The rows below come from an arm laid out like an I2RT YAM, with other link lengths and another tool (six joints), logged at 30 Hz.
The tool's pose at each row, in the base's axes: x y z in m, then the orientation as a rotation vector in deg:
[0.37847 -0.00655 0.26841 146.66 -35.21 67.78]
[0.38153 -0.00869 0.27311 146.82 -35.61 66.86]
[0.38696 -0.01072 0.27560 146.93 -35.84 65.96]
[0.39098 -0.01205 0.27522 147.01 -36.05 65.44]
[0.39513 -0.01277 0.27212 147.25 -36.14 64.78]
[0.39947 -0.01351 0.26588 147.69 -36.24 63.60]
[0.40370 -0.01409 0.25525 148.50 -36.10 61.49]
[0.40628 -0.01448 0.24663 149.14 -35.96 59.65]
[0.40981 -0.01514 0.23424 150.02 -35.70 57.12]
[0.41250 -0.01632 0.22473 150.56 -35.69 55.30]
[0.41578 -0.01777 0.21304 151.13 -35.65 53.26]
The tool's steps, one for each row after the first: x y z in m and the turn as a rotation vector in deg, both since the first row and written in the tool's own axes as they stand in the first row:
[0.00596 0.00067 -0.00012 -0.35 -0.61 0.08]
[0.01157 0.00001 0.00269 -0.71 -1.16 0.05]
[0.01397 -0.00076 0.00612 -0.91 -1.50 0.08]
[0.01419 -0.00226 0.01112 -1.03 -1.97 0.04]
[0.01210 -0.00400 0.01826 -1.23 -2.81 -0.09]
[0.00654 -0.00606 0.02806 -1.51 -4.29 -0.51]
[0.00151 -0.00739 0.03541 -1.79 -5.55 -0.90]
[-0.00580 -0.00914 0.04590 -2.13 -7.29 -1.47]
[-0.01123 -0.00988 0.05420 -2.46 -8.53 -1.77]
[-0.01793 -0.01078 0.06439 -2.82 -9.91 -2.12]

